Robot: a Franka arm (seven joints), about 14 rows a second.
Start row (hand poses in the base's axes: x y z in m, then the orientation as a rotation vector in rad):
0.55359, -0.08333, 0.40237, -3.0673, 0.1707, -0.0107
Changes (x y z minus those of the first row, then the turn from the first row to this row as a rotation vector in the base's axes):
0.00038, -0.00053, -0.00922, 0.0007, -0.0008, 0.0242
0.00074, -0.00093, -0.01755, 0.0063, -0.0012, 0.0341
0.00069, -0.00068, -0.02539, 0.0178, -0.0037, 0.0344
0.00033, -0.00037, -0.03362, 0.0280, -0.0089, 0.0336
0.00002, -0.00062, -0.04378, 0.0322, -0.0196, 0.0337
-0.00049, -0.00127, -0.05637, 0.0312, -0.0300, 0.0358
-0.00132, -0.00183, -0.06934, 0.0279, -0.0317, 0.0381
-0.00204, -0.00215, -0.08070, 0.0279, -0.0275, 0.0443
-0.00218, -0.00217, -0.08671, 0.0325, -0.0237, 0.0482
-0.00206, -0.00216, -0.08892, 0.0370, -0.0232, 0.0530
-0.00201, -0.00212, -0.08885, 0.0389, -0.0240, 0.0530
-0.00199, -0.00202, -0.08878, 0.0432, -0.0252, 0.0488
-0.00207, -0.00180, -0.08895, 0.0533, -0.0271, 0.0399
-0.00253, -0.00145, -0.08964, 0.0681, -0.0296, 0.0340
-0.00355, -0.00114, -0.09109, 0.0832, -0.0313, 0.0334
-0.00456, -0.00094, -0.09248, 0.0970, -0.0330, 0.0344
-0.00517, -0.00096, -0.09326, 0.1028, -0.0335, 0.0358
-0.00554, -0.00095, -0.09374, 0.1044, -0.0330, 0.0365
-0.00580, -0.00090, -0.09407, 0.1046, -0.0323, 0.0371
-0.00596, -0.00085, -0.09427, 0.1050, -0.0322, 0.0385
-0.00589, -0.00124, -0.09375, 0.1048, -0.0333, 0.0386
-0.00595, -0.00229, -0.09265, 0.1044, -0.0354, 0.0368
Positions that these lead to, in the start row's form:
0.55397, -0.08386, 0.39315, -3.0683, 0.1335, -0.0106
0.55433, -0.08426, 0.38482, -3.0633, 0.1181, -0.0102
0.55428, -0.08401, 0.37698, -3.0517, 0.1172, -0.0129
0.55392, -0.08370, 0.36875, -3.0412, 0.1178, -0.0200
0.55361, -0.08395, 0.35859, -3.0363, 0.1169, -0.0358
0.55310, -0.08460, 0.34600, -3.0366, 0.1132, -0.0516
0.55227, -0.08516, 0.33303, -3.0399, 0.1097, -0.0544
0.55155, -0.08548, 0.32167, -3.0405, 0.1005, -0.0477
0.55141, -0.08550, 0.31566, -3.0364, 0.0946, -0.0413
0.55153, -0.08549, 0.31345, -3.0322, 0.0873, -0.0398
0.55158, -0.08545, 0.31352, -3.0302, 0.0872, -0.0408
0.55160, -0.08535, 0.31359, -3.0257, 0.0934, -0.0425
0.55152, -0.08513, 0.31342, -3.0150, 0.1065, -0.0448
0.55106, -0.08478, 0.31273, -2.9998, 0.1148, -0.0474
0.55004, -0.08447, 0.31128, -2.9845, 0.1151, -0.0485
0.54903, -0.08427, 0.30989, -2.9707, 0.1131, -0.0497
0.54842, -0.08429, 0.30911, -2.9650, 0.1108, -0.0498
0.54805, -0.08428, 0.30863, -2.9635, 0.1097, -0.0488
0.54779, -0.08423, 0.30830, -2.9633, 0.1088, -0.0477
0.54763, -0.08418, 0.30810, -2.9630, 0.1068, -0.0475
0.54770, -0.08457, 0.30862, -2.9631, 0.1066, -0.0491
0.54764, -0.08562, 0.30972, -2.9633, 0.1091, -0.0524

